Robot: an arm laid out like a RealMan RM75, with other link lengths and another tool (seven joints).
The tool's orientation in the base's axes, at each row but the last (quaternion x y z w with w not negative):
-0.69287, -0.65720, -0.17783, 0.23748
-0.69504, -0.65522, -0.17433, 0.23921
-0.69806, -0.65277, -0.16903, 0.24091
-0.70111, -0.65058, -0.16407, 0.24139
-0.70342, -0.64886, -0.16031, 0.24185
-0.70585, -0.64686, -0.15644, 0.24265
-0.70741, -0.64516, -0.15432, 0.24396
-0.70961, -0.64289, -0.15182, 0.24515
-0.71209, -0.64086, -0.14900, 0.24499
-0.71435, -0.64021, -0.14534, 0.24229
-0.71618, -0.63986, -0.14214, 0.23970
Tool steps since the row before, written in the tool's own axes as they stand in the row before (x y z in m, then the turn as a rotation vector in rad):
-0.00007, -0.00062, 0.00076, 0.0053, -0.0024, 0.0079
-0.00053, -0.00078, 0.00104, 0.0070, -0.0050, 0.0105
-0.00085, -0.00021, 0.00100, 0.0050, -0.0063, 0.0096
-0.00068, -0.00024, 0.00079, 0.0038, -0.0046, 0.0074
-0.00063, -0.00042, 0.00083, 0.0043, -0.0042, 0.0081
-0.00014, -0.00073, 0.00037, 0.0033, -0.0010, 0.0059
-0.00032, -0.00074, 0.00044, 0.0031, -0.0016, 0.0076
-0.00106, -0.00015, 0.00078, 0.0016, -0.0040, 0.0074
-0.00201, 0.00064, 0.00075, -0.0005, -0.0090, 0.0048
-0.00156, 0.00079, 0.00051, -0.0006, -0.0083, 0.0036
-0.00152, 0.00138, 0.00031, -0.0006, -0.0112, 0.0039
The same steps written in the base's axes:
-0.00067, 0.00038, -0.00061, -0.0025, 0.0089, -0.0033
-0.00089, 0.00017, -0.00107, -0.0052, 0.0118, -0.0042
-0.00036, -0.00014, -0.00127, -0.0066, 0.0097, -0.0045
-0.00037, -0.00012, -0.00100, -0.0048, 0.0074, -0.0035
-0.00056, -0.00005, -0.00097, -0.0044, 0.0082, -0.0039
-0.00077, 0.00012, -0.00028, -0.0012, 0.0060, -0.0030
-0.00081, 0.00001, -0.00043, -0.0019, 0.0068, -0.0044
-0.00036, -0.00046, -0.00119, -0.0045, 0.0056, -0.0047
0.00028, -0.00132, -0.00179, -0.0094, 0.0027, -0.0029
0.00051, -0.00110, -0.00136, -0.0086, 0.0019, -0.0020
0.00111, -0.00122, -0.00126, -0.0115, 0.0023, -0.0018

